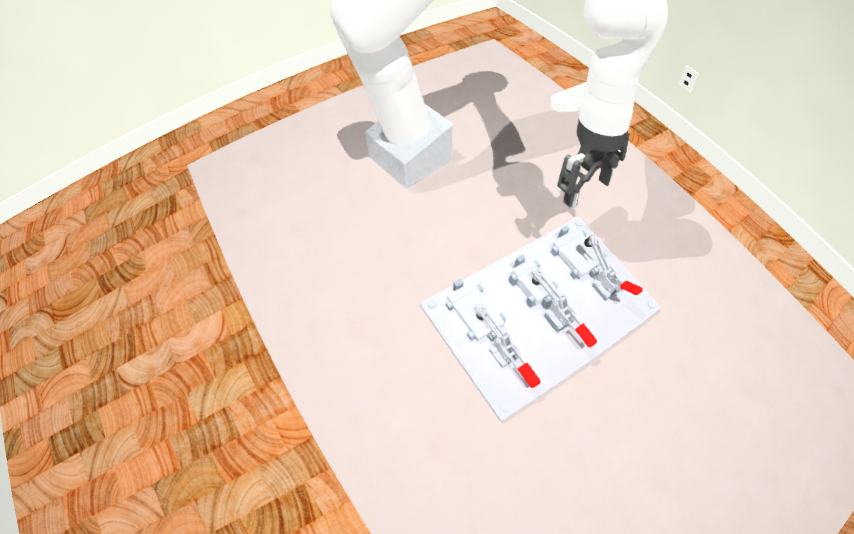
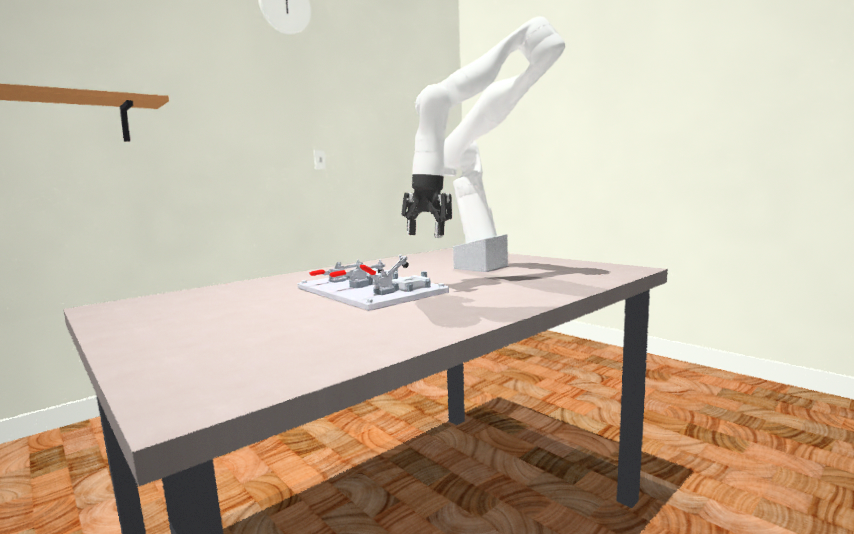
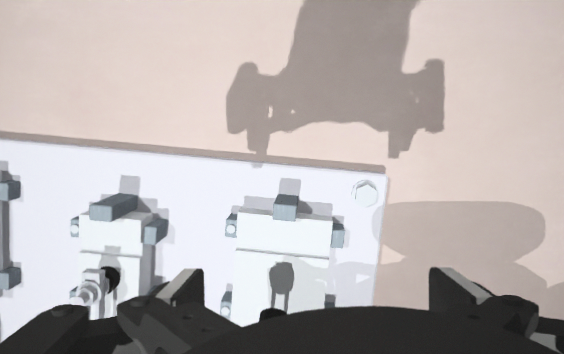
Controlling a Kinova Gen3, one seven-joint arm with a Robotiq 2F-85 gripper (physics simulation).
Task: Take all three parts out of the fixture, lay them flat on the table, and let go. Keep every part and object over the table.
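Note:
The white fixture board holds three pale parts between grey locating blocks. The right part lies in its nest; its clamp's arm is tilted up, with the red handle lower. The middle part lies under a lowered clamp arm, with its red handle. The left part also lies under a lowered clamp arm, with its red handle. My gripper is open and empty, high above the table near the right part's end.
The board sits on the pale table. The arm's grey base block stands behind it. Each part has several grey blocks around it, and the raised right clamp arm stands up beside the right part.

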